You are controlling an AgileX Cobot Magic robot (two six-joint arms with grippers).
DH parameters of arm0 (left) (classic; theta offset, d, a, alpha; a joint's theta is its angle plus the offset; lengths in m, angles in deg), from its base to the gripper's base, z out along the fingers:
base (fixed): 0 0 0 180
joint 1: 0 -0.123 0 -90
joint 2: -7.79 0 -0.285 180
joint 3: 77.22 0 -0.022 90
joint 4: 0 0.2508 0 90
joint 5: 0 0 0.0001 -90
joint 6: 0 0.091 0 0
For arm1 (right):
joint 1: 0 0.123 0 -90
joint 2: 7.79 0 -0.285 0
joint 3: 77.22 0 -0.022 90
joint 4: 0 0.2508 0 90
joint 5: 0 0 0.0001 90
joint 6: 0 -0.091 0 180
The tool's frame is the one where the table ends.
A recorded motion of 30 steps. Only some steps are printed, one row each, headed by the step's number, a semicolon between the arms.
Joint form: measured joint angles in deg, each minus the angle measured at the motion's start. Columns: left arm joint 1, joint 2, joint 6, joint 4, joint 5, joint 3; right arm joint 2, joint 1, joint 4, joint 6, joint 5, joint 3.
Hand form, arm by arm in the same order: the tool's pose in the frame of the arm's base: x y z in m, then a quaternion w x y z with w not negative. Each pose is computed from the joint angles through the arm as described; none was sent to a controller.
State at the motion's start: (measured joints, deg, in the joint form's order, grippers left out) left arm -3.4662 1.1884 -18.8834 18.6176 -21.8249 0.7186; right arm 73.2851 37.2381 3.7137 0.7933 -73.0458 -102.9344
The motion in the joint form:
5: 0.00 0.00 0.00 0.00 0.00 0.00; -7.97 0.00 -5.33 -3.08 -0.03 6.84
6: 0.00 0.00 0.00 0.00 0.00 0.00; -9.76 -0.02 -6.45 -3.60 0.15 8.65
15: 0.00 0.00 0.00 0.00 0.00 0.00; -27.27 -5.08 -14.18 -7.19 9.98 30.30
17: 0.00 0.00 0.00 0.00 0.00 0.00; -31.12 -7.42 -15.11 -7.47 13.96 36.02
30: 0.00 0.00 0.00 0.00 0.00 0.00; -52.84 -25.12 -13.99 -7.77 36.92 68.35
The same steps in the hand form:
5: 0.0508 0.0139 0.1776 0.60456 -0.07053 0.79134 0.05756; 0.1449 0.1070 0.5049 0.42233 -0.26688 0.85537 0.13695
6: 0.0508 0.0139 0.1776 0.60456 -0.07053 0.79134 0.05756; 0.1393 0.1006 0.5024 0.42612 -0.26112 0.85633 0.13013
15: 0.0508 0.0139 0.1776 0.60456 -0.07053 0.79134 0.05756; 0.1015 0.0464 0.4568 0.48970 -0.19002 0.84764 0.07473
17: 0.0508 0.0139 0.1776 0.60456 -0.07053 0.79134 0.05756; 0.0962 0.0373 0.4413 0.50826 -0.17327 0.84124 0.06303
30: 0.0508 0.0139 0.1776 0.60456 -0.07053 0.79134 0.05756; 0.0659 0.0044 0.3349 0.59843 -0.06262 0.79860 0.01398

